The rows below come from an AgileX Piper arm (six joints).
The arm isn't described. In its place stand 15 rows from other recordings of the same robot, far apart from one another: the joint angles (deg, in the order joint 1, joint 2, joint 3, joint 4, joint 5, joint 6), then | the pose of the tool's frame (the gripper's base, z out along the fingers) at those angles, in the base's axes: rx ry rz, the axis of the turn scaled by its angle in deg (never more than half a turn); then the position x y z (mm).
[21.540, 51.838, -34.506, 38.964, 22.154, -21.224] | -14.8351 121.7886 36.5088 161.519 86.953 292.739
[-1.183, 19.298, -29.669, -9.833, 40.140, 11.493] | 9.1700 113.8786 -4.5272 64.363 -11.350 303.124
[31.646, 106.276, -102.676, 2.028, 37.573, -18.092] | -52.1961 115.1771 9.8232 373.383 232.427 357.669
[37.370, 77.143, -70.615, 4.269, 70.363, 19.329] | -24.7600 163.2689 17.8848 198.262 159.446 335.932
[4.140, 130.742, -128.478, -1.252, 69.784, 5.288] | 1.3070 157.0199 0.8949 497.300 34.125 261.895
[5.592, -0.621, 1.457, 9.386, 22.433, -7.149] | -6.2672 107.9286 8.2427 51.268 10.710 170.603
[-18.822, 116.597, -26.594, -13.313, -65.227, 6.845] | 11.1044 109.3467 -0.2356 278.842 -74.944 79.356
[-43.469, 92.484, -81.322, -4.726, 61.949, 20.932] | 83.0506 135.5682 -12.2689 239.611 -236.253 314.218
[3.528, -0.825, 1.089, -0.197, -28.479, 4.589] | 0.3541 56.8306 7.3288 41.201 2.690 249.986
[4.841, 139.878, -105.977, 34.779, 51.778, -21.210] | -8.9798 162.1107 39.6009 486.680 82.144 94.881
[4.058, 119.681, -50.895, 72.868, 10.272, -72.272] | -7.8416 156.4427 14.6620 337.170 39.466 51.524
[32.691, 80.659, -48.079, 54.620, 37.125, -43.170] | -47.2729 136.8165 52.3030 206.647 185.828 249.520
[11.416, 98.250, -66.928, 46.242, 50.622, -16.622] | -2.4576 157.1166 54.3966 326.555 117.770 236.235
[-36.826, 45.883, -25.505, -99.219, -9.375, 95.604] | 24.3763 104.6600 -19.4239 140.585 -86.991 281.205
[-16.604, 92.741, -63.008, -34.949, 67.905, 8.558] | -16.0062 -167.8227 47.9475 265.242 -129.495 241.180
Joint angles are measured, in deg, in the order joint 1, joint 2, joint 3, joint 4, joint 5, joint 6. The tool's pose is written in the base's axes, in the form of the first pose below.
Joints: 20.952 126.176 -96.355 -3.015 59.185 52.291
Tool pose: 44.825 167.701 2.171 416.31 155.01 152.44
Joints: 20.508 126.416 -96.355 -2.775 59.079 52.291
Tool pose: 45.688 167.706 2.280 417.65 152.18 150.58
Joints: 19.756 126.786 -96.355 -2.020 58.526 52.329
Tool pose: 47.402 167.463 3.218 420.22 148.02 147.75
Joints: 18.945 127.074 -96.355 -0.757 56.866 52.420
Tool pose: 49.426 166.313 5.742 424.29 144.57 145.78
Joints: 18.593 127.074 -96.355 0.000 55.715 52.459
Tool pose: 50.349 165.376 7.520 426.56 143.49 146.03
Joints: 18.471 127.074 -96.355 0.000 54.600 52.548
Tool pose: 50.374 164.372 8.453 428.52 143.14 146.31
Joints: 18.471 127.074 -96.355 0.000 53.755 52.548
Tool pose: 50.162 163.680 9.156 429.77 143.56 146.54
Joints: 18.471 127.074 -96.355 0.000 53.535 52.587
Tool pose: 50.163 163.484 9.343 430.10 143.67 146.61
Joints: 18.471 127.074 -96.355 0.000 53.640 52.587
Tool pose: 50.190 163.570 9.256 429.94 143.62 146.58
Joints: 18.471 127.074 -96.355 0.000 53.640 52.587
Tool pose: 50.190 163.570 9.256 429.94 143.62 146.58
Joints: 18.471 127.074 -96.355 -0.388 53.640 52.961
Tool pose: 50.391 163.346 8.886 430.10 143.15 146.58
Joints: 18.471 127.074 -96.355 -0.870 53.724 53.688
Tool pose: 51.038 163.026 8.389 430.18 142.52 146.56
